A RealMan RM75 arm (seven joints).
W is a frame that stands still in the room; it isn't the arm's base.
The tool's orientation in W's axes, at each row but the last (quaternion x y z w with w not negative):
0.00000 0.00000 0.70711 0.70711
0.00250 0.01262 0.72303 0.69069
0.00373 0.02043 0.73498 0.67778
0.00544 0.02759 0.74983 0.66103
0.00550 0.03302 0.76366 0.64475
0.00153 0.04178 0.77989 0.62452
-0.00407 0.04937 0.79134 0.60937
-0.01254 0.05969 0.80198 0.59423
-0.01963 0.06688 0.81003 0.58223
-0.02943 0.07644 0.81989 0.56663
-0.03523 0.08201 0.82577 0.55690
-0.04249 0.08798 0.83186 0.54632
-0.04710 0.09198 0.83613 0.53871
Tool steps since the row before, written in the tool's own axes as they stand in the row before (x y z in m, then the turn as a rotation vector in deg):
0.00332 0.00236 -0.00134 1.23 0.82 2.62
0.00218 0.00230 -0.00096 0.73 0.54 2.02
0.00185 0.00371 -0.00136 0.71 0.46 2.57
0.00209 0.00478 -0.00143 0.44 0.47 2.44
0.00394 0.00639 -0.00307 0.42 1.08 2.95
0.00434 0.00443 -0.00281 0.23 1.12 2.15
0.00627 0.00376 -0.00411 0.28 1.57 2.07
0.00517 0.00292 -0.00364 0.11 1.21 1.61
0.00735 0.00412 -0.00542 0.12 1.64 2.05
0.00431 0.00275 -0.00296 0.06 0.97 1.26
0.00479 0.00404 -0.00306 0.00 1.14 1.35
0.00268 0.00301 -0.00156 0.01 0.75 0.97
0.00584 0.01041 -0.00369 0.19 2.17 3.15
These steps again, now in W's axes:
-0.00236 0.00332 -0.00134 -0.82 1.23 2.62
-0.00242 0.00206 -0.00094 -0.53 0.73 2.02
-0.00389 0.00151 -0.00127 -0.43 0.73 2.57
-0.00506 0.00143 -0.00125 -0.41 0.46 2.45
-0.00711 0.00268 -0.00283 -0.98 0.36 2.99
-0.00542 0.00309 -0.00272 -1.02 0.12 2.21
-0.00546 0.00475 -0.00423 -1.48 0.05 2.16
-0.00449 0.00368 -0.00385 -1.11 -0.06 1.69
-0.00651 0.00491 -0.00582 -1.50 -0.13 2.16
-0.00422 0.00256 -0.00325 -0.88 -0.08 1.32
-0.00565 0.00236 -0.00334 -1.01 -0.18 1.44
-0.00387 0.00095 -0.00168 -0.67 -0.09 1.02
-0.01197 0.00026 -0.00358 -1.99 -0.06 3.27

